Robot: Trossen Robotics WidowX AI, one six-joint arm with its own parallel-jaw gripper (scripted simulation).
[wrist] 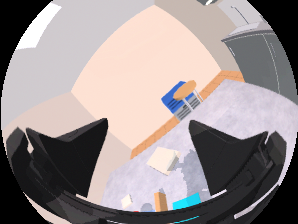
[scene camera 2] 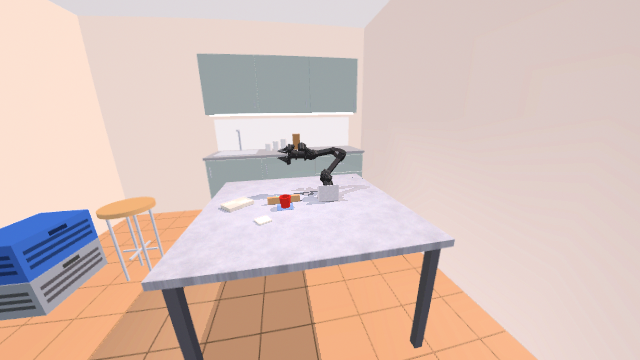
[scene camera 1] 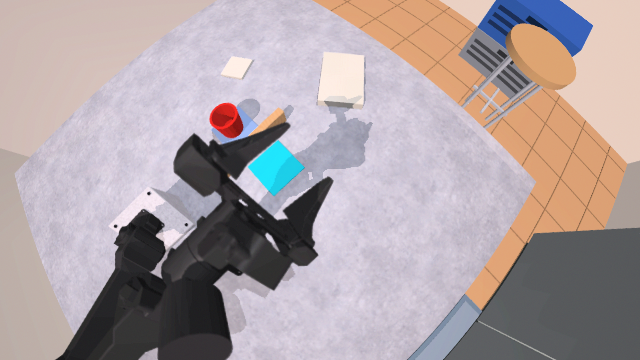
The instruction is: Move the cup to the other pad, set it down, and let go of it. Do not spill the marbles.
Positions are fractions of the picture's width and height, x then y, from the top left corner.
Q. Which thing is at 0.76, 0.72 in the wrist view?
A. My gripper.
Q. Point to a cyan pad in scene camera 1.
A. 0.43, 0.47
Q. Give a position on a red cup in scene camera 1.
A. At 0.35, 0.33
